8 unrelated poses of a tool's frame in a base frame.
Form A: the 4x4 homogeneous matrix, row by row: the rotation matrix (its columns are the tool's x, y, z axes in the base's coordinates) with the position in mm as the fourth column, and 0 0 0 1 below. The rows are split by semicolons.
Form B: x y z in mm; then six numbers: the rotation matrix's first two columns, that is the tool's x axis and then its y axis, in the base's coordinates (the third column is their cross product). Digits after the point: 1 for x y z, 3 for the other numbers. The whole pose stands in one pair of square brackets.
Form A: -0.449 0.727 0.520 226.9; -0.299 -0.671 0.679 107.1; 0.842 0.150 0.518 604.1; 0 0 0 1
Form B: [226.9 107.1 604.1 -0.449 -0.299 0.842 0.727 -0.671 0.150]
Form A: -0.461 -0.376 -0.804 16.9; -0.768 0.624 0.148 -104.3; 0.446 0.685 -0.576 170.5; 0 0 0 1
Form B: [16.9 -104.3 170.5 -0.461 -0.768 0.446 -0.376 0.624 0.685]
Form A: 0.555 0.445 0.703 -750.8; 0.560 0.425 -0.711 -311.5; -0.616 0.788 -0.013 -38.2; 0 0 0 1
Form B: [-750.8 -311.5 -38.2 0.555 0.560 -0.616 0.445 0.425 0.788]
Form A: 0.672 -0.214 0.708 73.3; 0.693 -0.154 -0.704 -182.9; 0.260 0.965 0.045 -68.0; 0 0 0 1
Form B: [73.3 -182.9 -68.0 0.672 0.693 0.260 -0.214 -0.154 0.965]
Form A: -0.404 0.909 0.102 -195.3; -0.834 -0.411 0.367 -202.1; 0.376 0.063 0.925 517.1; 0 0 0 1
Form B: [-195.3 -202.1 517.1 -0.404 -0.834 0.376 0.909 -0.411 0.063]
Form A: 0.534 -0.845 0.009 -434.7; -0.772 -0.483 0.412 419.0; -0.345 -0.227 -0.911 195.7; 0 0 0 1
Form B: [-434.7 419.0 195.7 0.534 -0.772 -0.345 -0.845 -0.483 -0.227]
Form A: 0.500 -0.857 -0.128 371.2; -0.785 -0.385 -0.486 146.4; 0.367 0.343 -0.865 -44.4; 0 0 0 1
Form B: [371.2 146.4 -44.4 0.500 -0.785 0.367 -0.857 -0.385 0.343]
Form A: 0.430 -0.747 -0.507 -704.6; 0.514 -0.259 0.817 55.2; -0.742 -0.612 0.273 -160.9; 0 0 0 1
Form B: [-704.6 55.2 -160.9 0.430 0.514 -0.742 -0.747 -0.259 -0.612]
